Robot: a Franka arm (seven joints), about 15 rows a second.
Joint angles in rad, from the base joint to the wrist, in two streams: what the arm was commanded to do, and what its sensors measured. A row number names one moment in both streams.
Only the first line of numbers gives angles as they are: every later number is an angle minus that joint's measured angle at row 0.
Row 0, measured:
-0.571, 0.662, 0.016, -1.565, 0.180, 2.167, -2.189
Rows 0 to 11, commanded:
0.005, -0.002, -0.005, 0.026, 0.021, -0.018, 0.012
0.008, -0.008, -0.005, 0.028, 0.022, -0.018, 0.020
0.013, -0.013, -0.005, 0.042, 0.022, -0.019, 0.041
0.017, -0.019, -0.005, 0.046, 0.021, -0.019, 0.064
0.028, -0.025, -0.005, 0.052, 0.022, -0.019, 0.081
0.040, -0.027, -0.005, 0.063, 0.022, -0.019, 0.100
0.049, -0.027, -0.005, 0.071, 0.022, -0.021, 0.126
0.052, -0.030, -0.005, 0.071, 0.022, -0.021, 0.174
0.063, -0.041, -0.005, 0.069, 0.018, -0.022, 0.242
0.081, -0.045, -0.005, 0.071, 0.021, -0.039, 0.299
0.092, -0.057, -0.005, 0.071, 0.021, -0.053, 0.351
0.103, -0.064, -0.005, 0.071, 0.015, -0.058, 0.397
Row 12, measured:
0.080, -0.033, 0.002, 0.073, 0.000, -0.021, 0.310
